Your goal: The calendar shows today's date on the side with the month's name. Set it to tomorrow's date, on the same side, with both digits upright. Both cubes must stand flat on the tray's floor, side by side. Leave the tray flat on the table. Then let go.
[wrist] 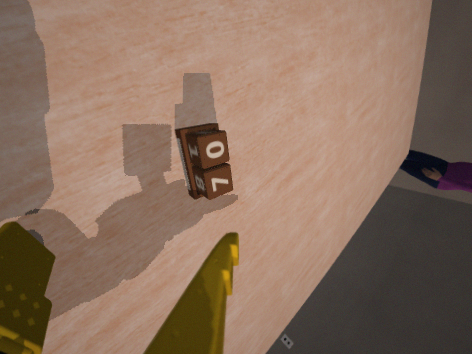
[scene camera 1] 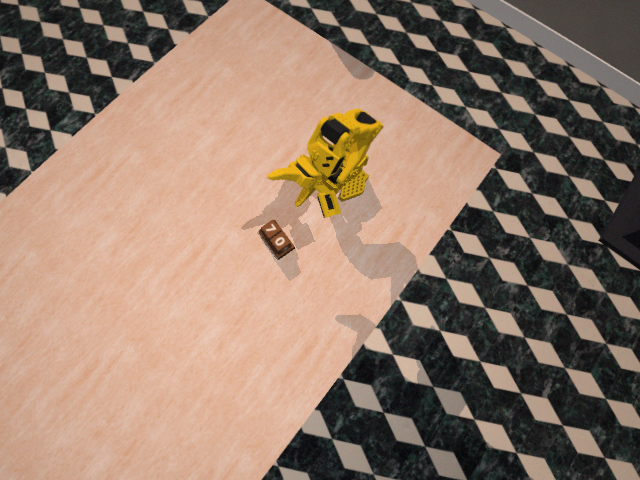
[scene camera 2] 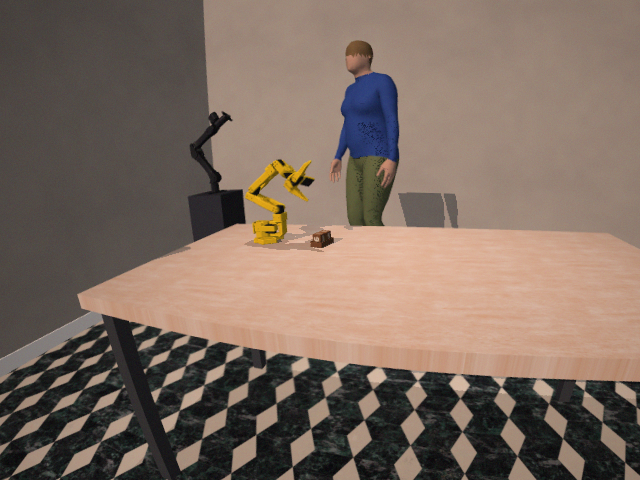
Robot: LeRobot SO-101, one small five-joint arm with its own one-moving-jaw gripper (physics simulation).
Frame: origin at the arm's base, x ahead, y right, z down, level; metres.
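Seen in the pictures: hand at its tool point: (wrist: 238,244) (scene camera 1: 296,204) (scene camera 2: 307,199); arm's base at its link origin: (scene camera 1: 338,186) (scene camera 2: 274,240).
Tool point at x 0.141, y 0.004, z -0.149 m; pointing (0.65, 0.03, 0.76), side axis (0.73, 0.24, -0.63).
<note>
Offsets run from my tool point to a thing's top centre. Level surfaces: height alone.
The brown calendar tray (scene camera 1: 286,253) (scene camera 2: 316,244) (wrist: 198,128) lies flat on the table, with a pale strip along one long side in the wrist view. Two brown cubes stand in it side by side. One cube {dy +0.037, dx +0.047, dz +0.107 m} (scene camera 1: 270,227) (wrist: 218,181) has a 7 on top and what looks like an 8 on the strip side. The other cube {dy +0.004, dx +0.056, dz +0.107 m} (scene camera 1: 280,241) (wrist: 215,150) has a 0 on top; its strip-side mark is foreshortened and hard to read. My gripper (scene camera 1: 283,191) (scene camera 2: 309,180) (wrist: 122,230) is open and empty, raised above the table and back from the tray, touching neither cube.
The wooden table {dz +0.149 m} (scene camera 1: 155,310) (scene camera 2: 413,289) (wrist: 310,125) carries the arm's base (scene camera 1: 354,187) (scene camera 2: 266,232) near the tray. A person in a blue top (scene camera 2: 369,113) stands behind the table. A black arm (scene camera 2: 206,149) stands on a dark pedestal (scene camera 2: 217,214) beyond the table's far left corner.
</note>
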